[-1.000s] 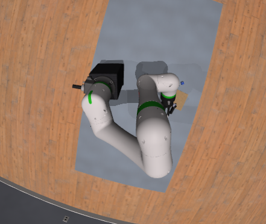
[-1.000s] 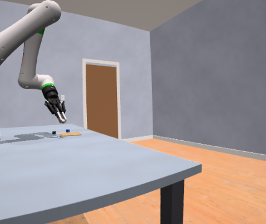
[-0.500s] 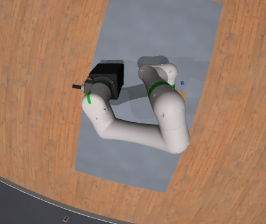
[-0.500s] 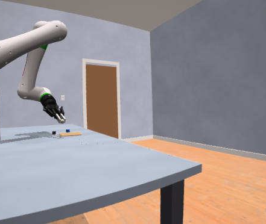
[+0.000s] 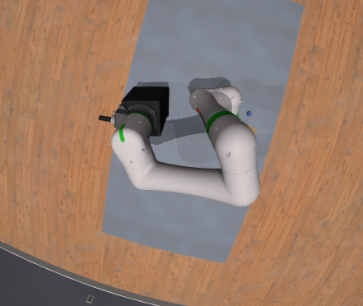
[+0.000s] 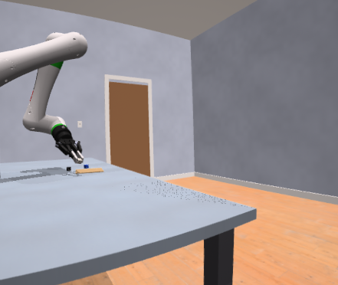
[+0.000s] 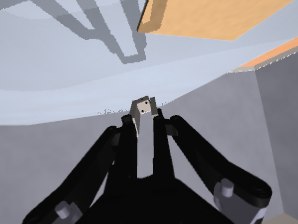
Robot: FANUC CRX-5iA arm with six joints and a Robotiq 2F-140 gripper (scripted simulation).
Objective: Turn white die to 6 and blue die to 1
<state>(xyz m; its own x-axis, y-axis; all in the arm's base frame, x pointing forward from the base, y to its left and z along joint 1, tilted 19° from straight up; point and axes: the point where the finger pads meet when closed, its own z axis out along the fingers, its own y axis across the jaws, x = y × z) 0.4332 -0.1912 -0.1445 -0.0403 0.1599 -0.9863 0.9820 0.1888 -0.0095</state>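
Now: the tan mat 110 mm to the left of my hand, 80 mm below it and 80 mm ahead of it. Also, from my hand: blue die: 240 mm to the left, 100 mm ahead, 80 mm below; then black die: 200 mm to the left, 80 mm below, 10 mm behind; then white die: 20 mm to the right, 20 mm below.
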